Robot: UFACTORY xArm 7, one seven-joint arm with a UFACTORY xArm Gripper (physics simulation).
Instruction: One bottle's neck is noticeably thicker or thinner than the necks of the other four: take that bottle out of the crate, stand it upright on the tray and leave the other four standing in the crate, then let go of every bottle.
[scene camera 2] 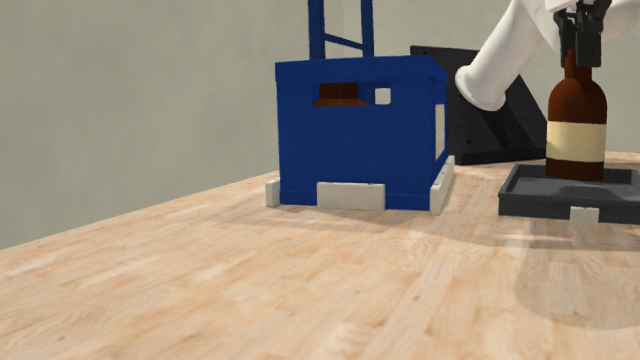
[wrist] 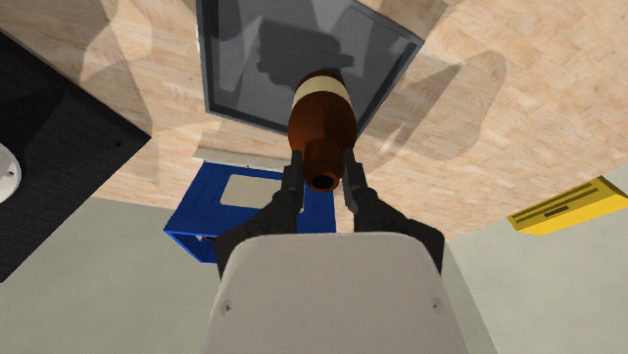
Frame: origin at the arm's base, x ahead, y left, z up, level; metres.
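Where they show: gripper, between the fingertips: [scene camera 2: 580, 67] [wrist: 322, 161]; arm's base, origin of its link: [scene camera 2: 479, 89].
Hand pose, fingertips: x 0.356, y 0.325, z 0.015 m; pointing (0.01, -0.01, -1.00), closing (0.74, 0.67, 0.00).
Each offset is from my fingertips to the top centre of the thing. "spot": to the spot under its first point.
A brown bottle @[dx +0.004, dy -0.003, dz +0.022 m] [scene camera 2: 576, 142] [wrist: 322, 120] with a cream label is upright over the tray's inside, below its rim line in part. Its base is at or just above the tray floor; I cannot tell whether it touches. My gripper [scene camera 2: 576, 64] [wrist: 322, 161] is shut on this bottle's neck. The dark grey tray @[dx -0.030, dy -0.006, dz -0.142 m] [scene camera 2: 532, 206] [wrist: 255, 100] lies on the table. The blue crate @[dx +0.069, dy -0.274, dz +0.008 m] [scene camera 2: 355, 145] [wrist: 200, 200] stands to the left of the tray in the scene view. Brown bottle parts @[spot: dx +0.162, dy -0.255, dz -0.031 m] [scene camera 2: 339, 92] show through its handle opening; the other bottles are mostly hidden by its walls.
Pale blocks @[spot: dx +0.199, dy -0.204, dz -0.150 m] [scene camera 2: 351, 195] border the crate's base. A black slanted panel [scene camera 2: 480, 115] [wrist: 60, 145] stands behind, between crate and tray in the scene view. Blue posts [scene camera 2: 316, 30] rise behind the crate. A yellow box [wrist: 570, 207] is at the right in the wrist view.
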